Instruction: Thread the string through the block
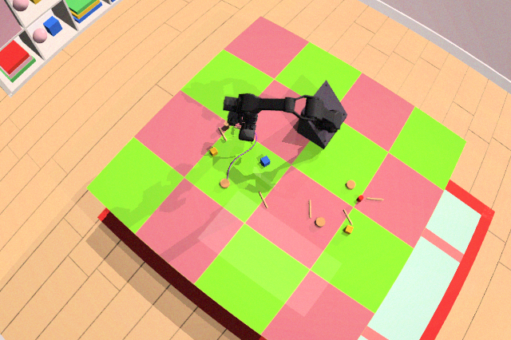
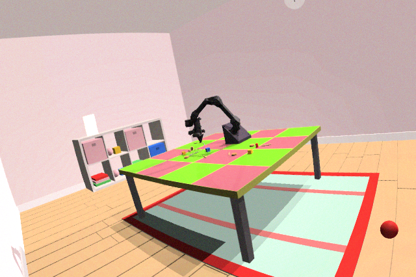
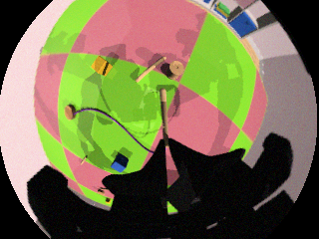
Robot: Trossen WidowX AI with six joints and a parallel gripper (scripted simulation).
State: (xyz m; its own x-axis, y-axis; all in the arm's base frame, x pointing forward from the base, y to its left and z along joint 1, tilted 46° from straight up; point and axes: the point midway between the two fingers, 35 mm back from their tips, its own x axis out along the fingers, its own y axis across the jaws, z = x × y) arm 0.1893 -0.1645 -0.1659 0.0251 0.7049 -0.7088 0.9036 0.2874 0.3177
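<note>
My gripper tip is now 2 cm short of the wooden block, 11 cm to the left of it and 5 cm above it. Also, from my gripper tip: round wooden button: 24 cm ahead, 4 cm to the left, 6 cm below; red bead: 2 cm behind, 55 cm to the left, 5 cm below; blue block: 7 cm ahead, 13 cm to the left, 5 cm below.
</note>
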